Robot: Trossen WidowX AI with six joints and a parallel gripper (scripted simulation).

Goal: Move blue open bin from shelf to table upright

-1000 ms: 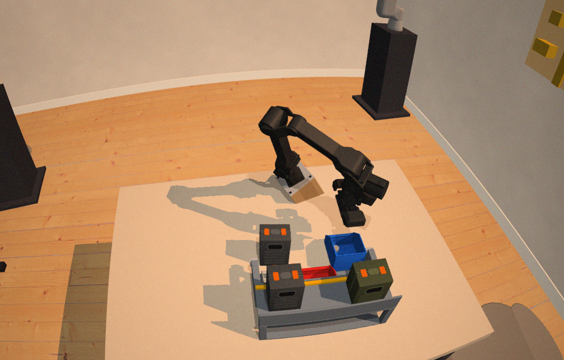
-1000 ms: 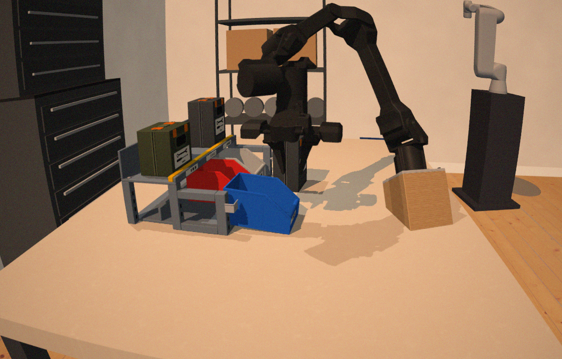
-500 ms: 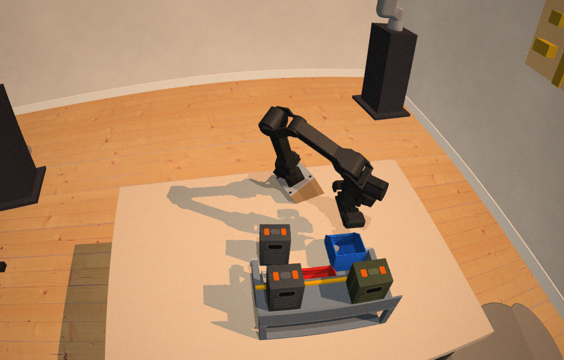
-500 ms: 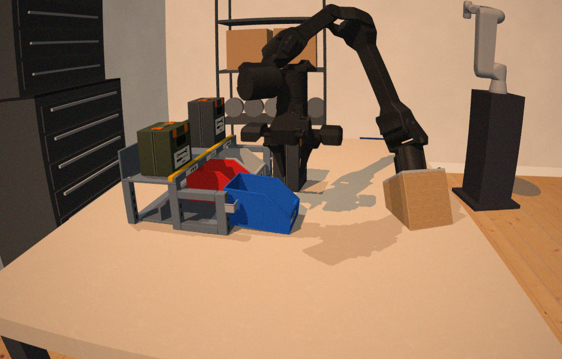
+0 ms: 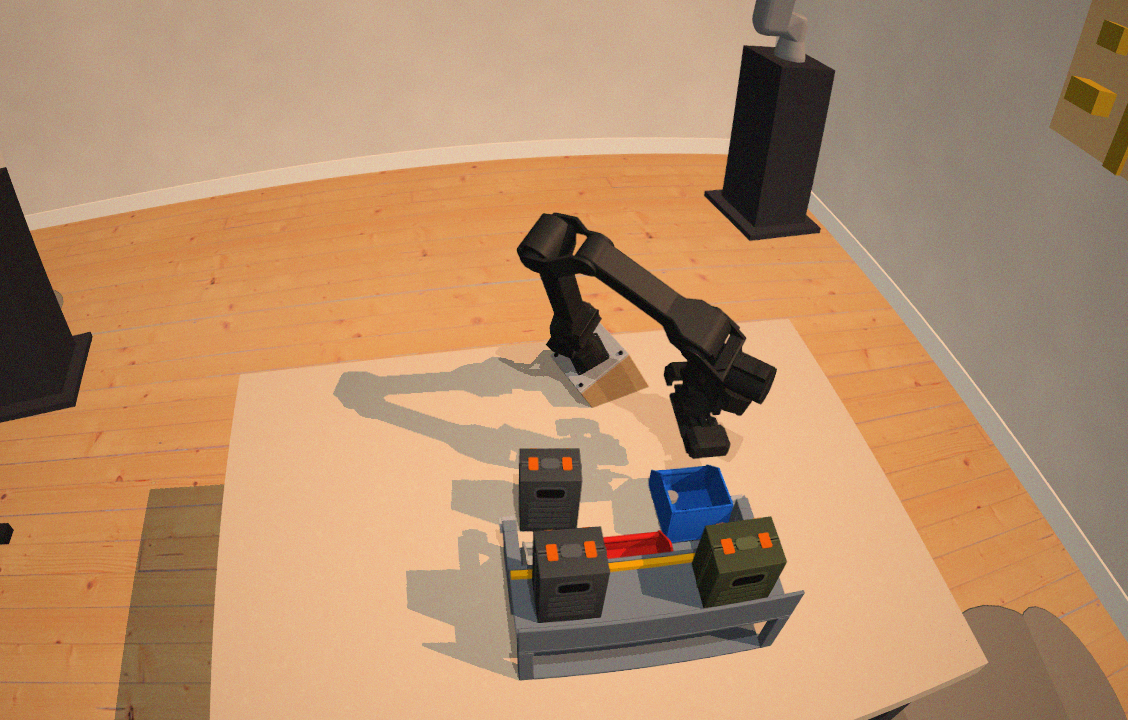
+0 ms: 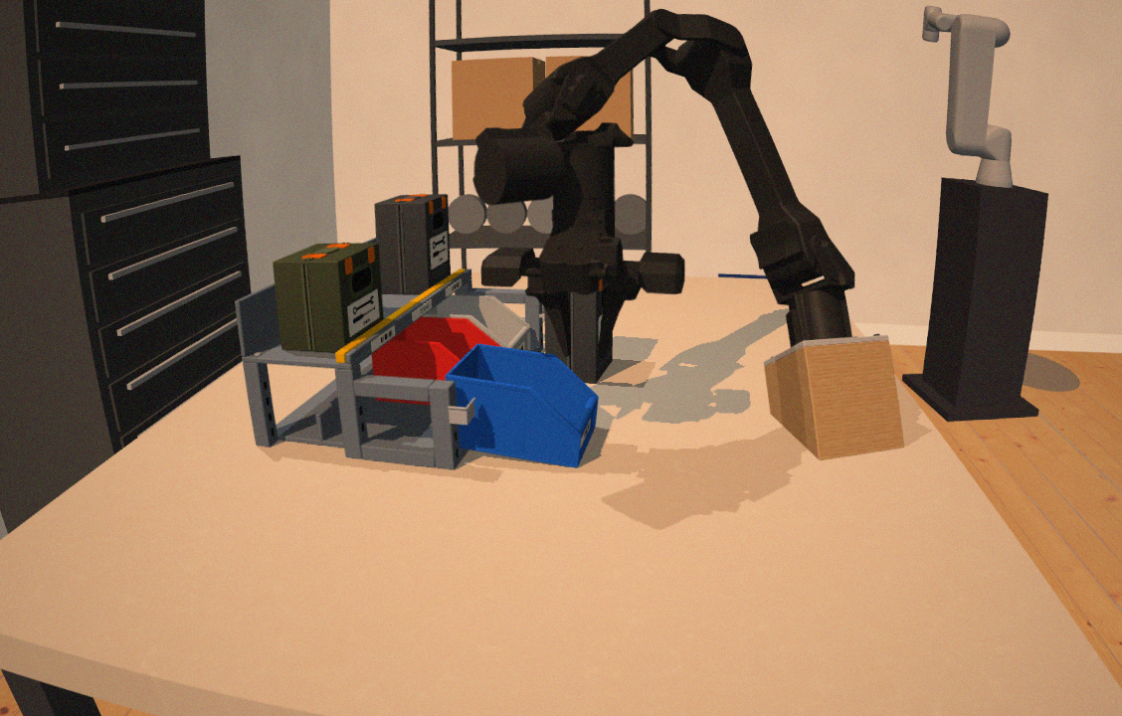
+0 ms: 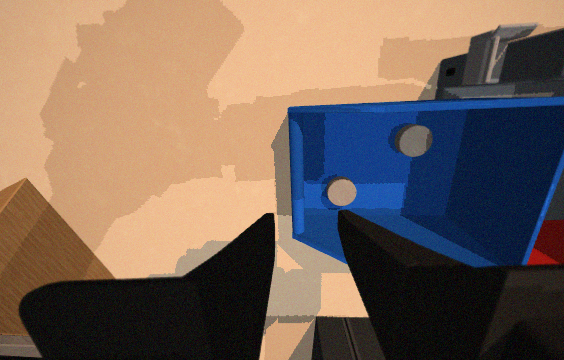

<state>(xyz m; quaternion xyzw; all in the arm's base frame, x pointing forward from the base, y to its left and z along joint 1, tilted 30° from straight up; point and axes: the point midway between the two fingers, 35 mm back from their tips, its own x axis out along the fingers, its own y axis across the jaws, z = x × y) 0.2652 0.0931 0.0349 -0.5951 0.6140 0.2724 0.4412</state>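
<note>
Right now my hand is 60 mm short of the blue open bin, 10 mm to the left of it and 90 mm above it. The rest, counted from my hand: red bin 160 mm ahead, 150 mm to the right, 90 mm below; yellow rail 200 mm ahead, 160 mm to the right, 20 mm below; green case 270 mm ahead, 60 mm to the right, 20 mm above.
</note>
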